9 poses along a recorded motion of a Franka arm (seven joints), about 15 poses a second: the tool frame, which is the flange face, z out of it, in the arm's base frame.
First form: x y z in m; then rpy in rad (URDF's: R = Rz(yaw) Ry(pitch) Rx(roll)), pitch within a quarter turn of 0, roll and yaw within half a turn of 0.
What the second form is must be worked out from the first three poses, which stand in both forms.
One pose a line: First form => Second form
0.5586 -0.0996 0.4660 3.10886 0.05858 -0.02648 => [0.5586 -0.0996 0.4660], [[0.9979 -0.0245 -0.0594], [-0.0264 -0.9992 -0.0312], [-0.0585 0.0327 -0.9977]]
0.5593 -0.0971 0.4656 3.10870 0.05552 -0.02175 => [0.5593 -0.0971 0.4656], [[0.9982 -0.0199 -0.0562], [-0.0217 -0.9993 -0.0317], [-0.0555 0.0328 -0.9979]]
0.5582 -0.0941 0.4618 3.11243 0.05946 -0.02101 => [0.5582 -0.0941 0.4618], [[0.9980 -0.0193 -0.0600], [-0.0210 -0.9994 -0.0279], [-0.0594 0.0291 -0.9978]]
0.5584 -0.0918 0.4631 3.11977 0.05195 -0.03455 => [0.5584 -0.0918 0.4631], [[0.9981 -0.0334 -0.0526], [-0.0345 -0.9992 -0.0200], [-0.0519 0.0218 -0.9984]]
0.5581 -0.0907 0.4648 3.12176 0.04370 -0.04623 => [0.5581 -0.0907 0.4648], [[0.9980 -0.0453 -0.0445], [-0.0462 -0.9988 -0.0178], [-0.0437 0.0198 -0.9988]]
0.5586 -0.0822 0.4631 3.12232 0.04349 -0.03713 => [0.5586 -0.0822 0.4631], [[0.9984 -0.0363 -0.0442], [-0.0371 -0.9992 -0.0176], [-0.0435 0.0193 -0.9989]]
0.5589 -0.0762 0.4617 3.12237 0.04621 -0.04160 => [0.5589 -0.0762 0.4617], [[0.9981 -0.0407 -0.0469], [-0.0415 -0.9990 -0.0173], [-0.0462 0.0192 -0.9987]]
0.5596 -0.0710 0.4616 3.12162 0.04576 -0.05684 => [0.5596 -0.0710 0.4616], [[0.9973 -0.0559 -0.0468], [-0.0567 -0.9982 -0.0173], [-0.0457 0.0200 -0.9988]]
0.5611 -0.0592 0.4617 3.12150 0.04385 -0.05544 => [0.5611 -0.0592 0.4617], [[0.9975 -0.0545 -0.0449], [-0.0554 -0.9983 -0.0176], [-0.0438 0.0201 -0.9988]]
